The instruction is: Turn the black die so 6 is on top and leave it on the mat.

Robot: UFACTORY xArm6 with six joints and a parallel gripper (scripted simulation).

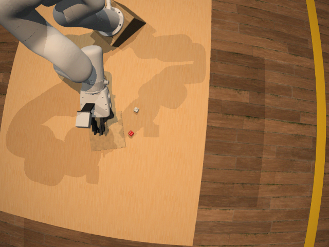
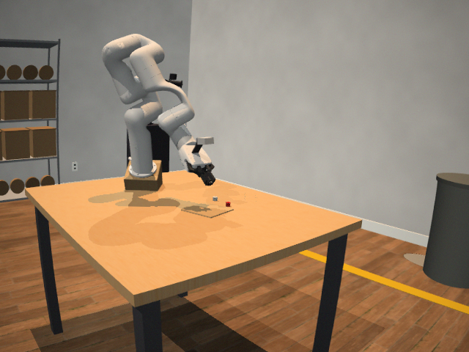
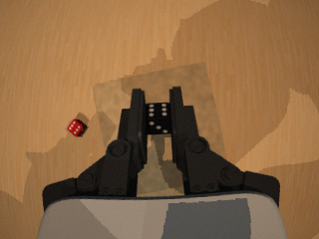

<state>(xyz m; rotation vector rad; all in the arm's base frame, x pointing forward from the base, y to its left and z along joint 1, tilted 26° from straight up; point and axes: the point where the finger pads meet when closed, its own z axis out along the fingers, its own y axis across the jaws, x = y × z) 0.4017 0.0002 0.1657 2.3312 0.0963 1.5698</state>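
Right now my hand is 120 mm above the tan mat. Round my hand: red die 110 mm below, 100 mm to the left, 20 mm ahead; black die 10 mm below, 10 mm ahead; white die 130 mm to the left, 110 mm below, 70 mm behind.
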